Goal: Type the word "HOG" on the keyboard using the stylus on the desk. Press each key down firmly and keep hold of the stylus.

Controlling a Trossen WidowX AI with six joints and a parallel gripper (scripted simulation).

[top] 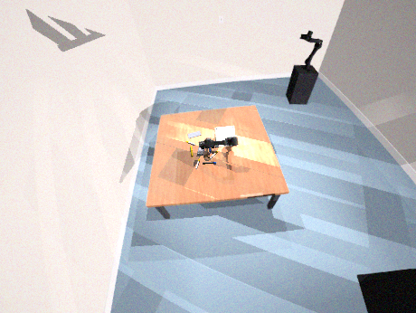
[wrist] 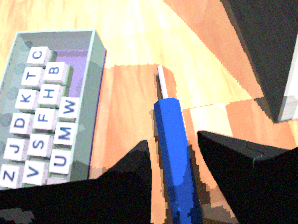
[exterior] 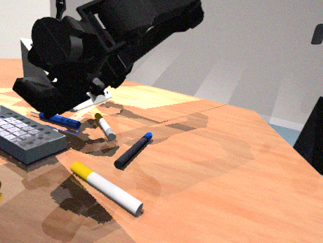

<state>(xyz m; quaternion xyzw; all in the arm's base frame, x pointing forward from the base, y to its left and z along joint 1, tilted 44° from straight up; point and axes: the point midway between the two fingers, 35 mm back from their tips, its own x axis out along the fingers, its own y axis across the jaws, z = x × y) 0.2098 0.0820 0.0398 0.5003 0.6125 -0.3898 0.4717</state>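
My gripper tip is now 20 cm short of the yellow marker and 5 cm to the right of it. The rest, counted from my gripper tip: blue stylus (1 cm to the right, 1 cm below).
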